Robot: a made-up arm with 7 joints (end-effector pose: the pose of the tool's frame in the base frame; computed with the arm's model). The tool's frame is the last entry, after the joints. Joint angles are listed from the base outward.
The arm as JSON. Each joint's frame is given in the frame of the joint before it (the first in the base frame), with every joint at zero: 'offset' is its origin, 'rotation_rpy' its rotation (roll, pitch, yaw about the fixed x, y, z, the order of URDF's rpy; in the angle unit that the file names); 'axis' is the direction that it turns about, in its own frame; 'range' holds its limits. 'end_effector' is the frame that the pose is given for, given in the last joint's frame.
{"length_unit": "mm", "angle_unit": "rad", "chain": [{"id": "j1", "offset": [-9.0, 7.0, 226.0], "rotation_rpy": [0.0, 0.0, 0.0], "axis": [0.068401, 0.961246, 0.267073], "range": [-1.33, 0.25]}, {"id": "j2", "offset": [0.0, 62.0, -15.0], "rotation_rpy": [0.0, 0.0, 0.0], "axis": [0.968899, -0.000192, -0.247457], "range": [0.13, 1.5]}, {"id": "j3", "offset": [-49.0, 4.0, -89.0], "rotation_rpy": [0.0, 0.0, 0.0], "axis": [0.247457, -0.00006, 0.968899], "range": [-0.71, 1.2]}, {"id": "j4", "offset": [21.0, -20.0, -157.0], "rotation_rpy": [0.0, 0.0, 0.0], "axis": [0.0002, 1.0, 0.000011], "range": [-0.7, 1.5]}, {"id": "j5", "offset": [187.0, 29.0, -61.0], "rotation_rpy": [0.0, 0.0, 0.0], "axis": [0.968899, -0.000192, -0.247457], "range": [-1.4, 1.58]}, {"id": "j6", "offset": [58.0, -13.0, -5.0], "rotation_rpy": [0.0, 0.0, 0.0], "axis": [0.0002, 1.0, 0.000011], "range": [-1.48, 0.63]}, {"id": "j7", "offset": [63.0, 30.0, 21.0], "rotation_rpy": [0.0, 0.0, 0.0], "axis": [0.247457, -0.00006, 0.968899], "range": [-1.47, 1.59]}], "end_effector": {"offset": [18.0, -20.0, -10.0], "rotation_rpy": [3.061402, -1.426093, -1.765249]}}
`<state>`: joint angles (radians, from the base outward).
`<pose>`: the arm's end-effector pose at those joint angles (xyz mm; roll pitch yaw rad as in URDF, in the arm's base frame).
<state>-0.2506 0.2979 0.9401 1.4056 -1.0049 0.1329 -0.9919</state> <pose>35.1 339.5 -277.9 0.0089 -0.4510 2.1052</pose>
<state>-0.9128 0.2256 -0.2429 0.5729 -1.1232 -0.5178 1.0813</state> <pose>513.2 60.3 78.0 0.1458 -0.9382 2.2075</pose>
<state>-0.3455 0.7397 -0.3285 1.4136 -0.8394 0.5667 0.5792</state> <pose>132.1 438.2 -228.0 2.3646 -0.0101 0.2181</pose>
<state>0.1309 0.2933 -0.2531 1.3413 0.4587 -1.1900 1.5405</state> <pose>-30.3 167.4 -282.2 -3.0621 -0.7135 -1.1994</pose>
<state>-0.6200 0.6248 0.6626 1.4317 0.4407 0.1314 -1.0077</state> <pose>277.3 400.8 -140.7 0.9367 -0.7789 0.0011</pose>
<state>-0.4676 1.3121 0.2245 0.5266 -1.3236 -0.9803 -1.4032</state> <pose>274.0 422.1 288.7 -2.9734 -0.1136 -3.0101</pose>
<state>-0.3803 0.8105 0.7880 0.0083 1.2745 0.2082 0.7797</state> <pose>296.1 408.0 280.4 -1.9328 0.3677 -0.5867</pose>
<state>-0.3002 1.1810 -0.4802 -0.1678 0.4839 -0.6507 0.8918</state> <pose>285.7 95.0 20.1 -2.7563 0.0787 -2.7685</pose>
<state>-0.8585 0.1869 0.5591 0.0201 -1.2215 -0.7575 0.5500</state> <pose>368.1 306.3 192.5 -0.2123 0.1074 3.0114</pose>
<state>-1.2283 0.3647 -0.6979 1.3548 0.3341 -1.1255 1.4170</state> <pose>498.2 0.5 46.4 -1.9848 -0.2092 -2.5397</pose>
